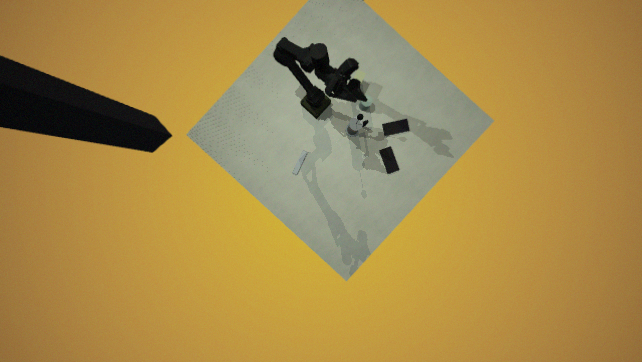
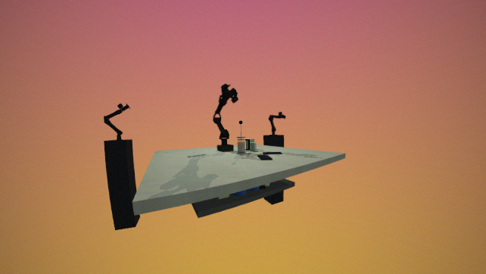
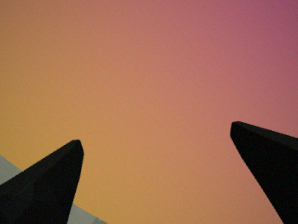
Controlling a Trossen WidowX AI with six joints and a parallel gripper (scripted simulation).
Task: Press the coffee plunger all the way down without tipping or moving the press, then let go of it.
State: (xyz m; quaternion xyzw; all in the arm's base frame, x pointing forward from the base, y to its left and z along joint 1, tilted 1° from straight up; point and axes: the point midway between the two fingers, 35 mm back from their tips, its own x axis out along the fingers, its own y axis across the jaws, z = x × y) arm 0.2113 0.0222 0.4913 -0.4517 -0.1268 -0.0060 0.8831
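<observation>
My gripper tip is now 420 mm above the coffee press, 70 mm to the right of it and 20 mm short of it. From my gripper tip the other things lie so: thin light strip (550 mm below, 310 mm to the right, 50 mm behind).
</observation>
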